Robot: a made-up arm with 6 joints. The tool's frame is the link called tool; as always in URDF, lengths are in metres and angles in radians.
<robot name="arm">
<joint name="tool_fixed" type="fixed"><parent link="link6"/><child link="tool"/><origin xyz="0 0 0" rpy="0 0 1.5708"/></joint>
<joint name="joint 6" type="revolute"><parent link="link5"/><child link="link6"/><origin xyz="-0.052 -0.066 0" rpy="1.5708 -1.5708 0"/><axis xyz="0 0 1"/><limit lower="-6.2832" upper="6.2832"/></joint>
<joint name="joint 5" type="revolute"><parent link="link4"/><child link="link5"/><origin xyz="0 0 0" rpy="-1.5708 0 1.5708"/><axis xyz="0 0 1"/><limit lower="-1.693" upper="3.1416"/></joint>
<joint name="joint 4" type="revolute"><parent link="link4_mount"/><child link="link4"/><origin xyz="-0.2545 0.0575 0" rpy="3.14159 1.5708 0"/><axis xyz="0 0 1"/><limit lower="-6.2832" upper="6.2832"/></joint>
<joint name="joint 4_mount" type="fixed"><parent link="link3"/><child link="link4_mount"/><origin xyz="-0.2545 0.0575 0"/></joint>
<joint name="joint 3" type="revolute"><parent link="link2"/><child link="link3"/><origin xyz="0.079 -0.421 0" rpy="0 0 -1.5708"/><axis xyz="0 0 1"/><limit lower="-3.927" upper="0.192"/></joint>
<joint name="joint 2" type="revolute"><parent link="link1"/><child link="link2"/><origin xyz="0 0 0" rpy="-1.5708 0 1.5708"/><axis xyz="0 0 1"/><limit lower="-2.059" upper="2.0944"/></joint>
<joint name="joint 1" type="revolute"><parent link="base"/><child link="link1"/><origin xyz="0 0 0.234" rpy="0 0 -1.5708"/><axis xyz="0 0 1"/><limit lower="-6.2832" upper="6.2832"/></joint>
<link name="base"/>
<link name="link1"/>
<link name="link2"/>
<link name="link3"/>
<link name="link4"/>
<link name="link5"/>
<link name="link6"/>
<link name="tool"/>
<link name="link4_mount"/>
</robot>
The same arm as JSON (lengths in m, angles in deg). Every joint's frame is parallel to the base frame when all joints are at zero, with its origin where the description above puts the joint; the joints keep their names.
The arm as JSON. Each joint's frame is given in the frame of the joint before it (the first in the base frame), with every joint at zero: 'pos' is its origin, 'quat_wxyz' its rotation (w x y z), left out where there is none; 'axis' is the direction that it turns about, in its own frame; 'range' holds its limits. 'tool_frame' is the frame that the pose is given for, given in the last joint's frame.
{"length_unit": "m", "angle_unit": "deg", "joints": [
  {"joint": "joint 1", "pos": [0.0, 0.0, 0.234], "axis": [0.0, 0.0, 1.0], "range": [-360.0, 360.0]},
  {"joint": "joint 2", "pos": [0.0, 0.0, 0.0], "axis": [0.0, 1.0, 0.0], "range": [-117.97, 120.0]},
  {"joint": "joint 3", "pos": [0.079, 0.0, 0.421], "axis": [0.0, 1.0, 0.0], "range": [-225.0, 11.0]},
  {"joint": "joint 4", "pos": [0.115, 0.0, -0.509], "axis": [0.0, 0.0, -1.0], "range": [-360.0, 360.0]},
  {"joint": "joint 5", "pos": [0.0, 0.0, 0.0], "axis": [0.0, 1.0, 0.0], "range": [-97.0, 180.0]},
  {"joint": "joint 6", "pos": [0.052, 0.0, -0.066], "axis": [0.0, 0.0, -1.0], "range": [-360.0, 360.0]}
], "tool_frame": {"pos": [0.0, 0.0, 0.0], "quat_wxyz": [0.000002, -0.999987, 0.000006, 0.000001]}}

